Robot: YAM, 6 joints.
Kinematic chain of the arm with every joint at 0, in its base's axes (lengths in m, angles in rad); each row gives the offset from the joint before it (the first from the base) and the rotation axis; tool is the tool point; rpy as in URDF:
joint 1: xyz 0 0 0.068 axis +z
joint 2: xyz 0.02 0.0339 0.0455 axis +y
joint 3: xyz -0.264 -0.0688 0 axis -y
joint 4: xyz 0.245 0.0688 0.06 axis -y
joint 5: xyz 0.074 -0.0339 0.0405 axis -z
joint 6: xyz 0.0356 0 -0.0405 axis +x
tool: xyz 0 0 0 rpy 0 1.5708 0
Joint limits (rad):
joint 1: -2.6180..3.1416
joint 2: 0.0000..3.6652
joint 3: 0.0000..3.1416
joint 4: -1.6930..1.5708
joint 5: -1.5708..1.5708
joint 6: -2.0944..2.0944
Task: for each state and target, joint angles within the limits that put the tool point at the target. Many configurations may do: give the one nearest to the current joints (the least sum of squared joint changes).
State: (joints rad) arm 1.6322 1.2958 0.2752 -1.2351 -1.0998 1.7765
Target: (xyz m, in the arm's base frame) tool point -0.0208 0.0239 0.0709
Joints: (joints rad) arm 1.4167 1.2823 0.0288 -0.9342 -0.7483 1.7765
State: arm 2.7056 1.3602 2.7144 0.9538 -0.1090 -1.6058
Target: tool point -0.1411 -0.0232 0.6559
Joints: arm 3.1416 1.4965 2.0708 1.3232 -0.7098 -1.6058
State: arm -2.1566 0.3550 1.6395 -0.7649 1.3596 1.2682
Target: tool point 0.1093 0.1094 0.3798
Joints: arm -2.5832 0.0000 1.2770 -1.0983 1.3694 1.2682
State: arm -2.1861 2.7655 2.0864 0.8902 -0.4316 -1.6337
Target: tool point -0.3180 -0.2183 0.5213
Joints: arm -2.5818 1.9532 1.9507 1.3665 -0.4697 -1.6337
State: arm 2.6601 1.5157 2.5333 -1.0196 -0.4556 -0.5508
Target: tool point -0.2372 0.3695 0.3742
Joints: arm 2.1099 2.0419 2.2354 -1.0476 -0.4006 -0.5508
